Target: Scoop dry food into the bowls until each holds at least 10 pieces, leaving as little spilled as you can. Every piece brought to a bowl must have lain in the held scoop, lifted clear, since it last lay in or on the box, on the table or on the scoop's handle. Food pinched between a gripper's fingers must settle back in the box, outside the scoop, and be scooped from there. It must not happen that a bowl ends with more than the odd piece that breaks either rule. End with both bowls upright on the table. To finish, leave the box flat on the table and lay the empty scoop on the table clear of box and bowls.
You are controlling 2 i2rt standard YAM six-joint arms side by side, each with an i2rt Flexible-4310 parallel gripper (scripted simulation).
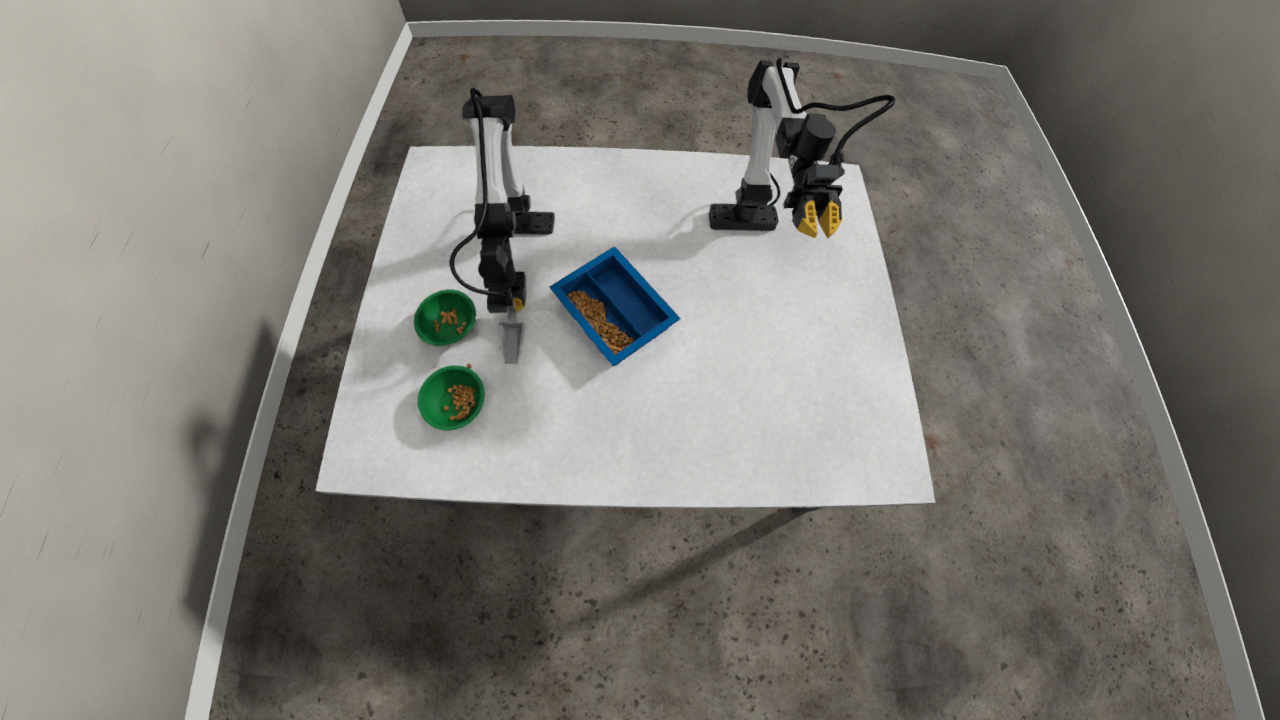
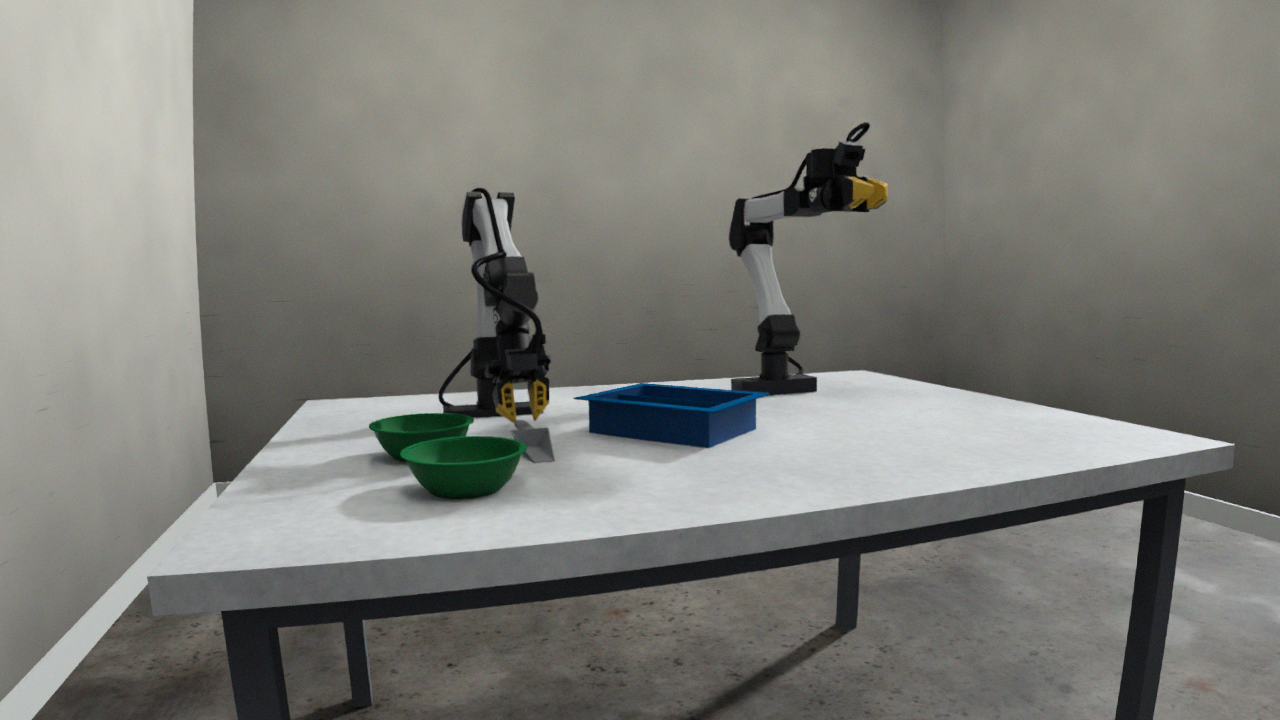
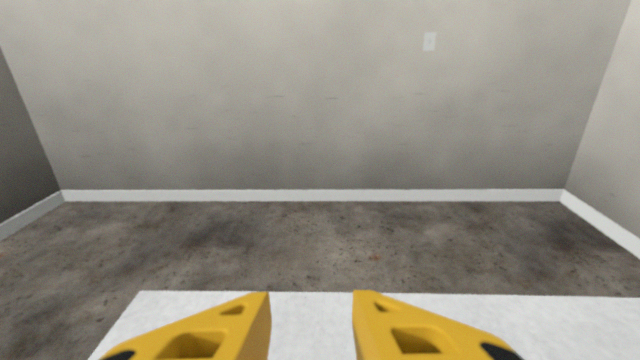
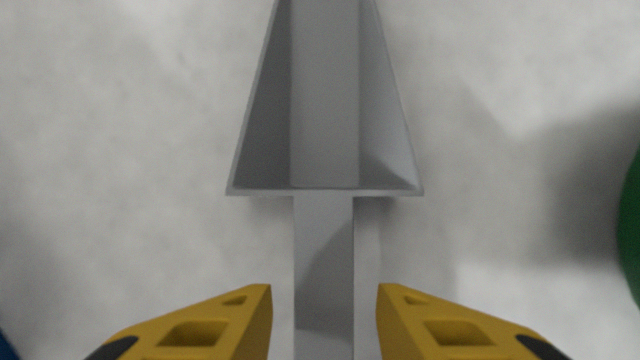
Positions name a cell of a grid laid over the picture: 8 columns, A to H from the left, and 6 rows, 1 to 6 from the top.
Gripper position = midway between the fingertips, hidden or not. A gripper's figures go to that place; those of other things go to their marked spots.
Labels:
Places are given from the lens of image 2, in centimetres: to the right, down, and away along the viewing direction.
left gripper (image 2: F2): 44, -31, 131
right gripper (image 2: D4): -19, 10, 120
grey scoop (image 2: D4): -16, 14, 117
blue box (image 2: E4): 1, 8, 122

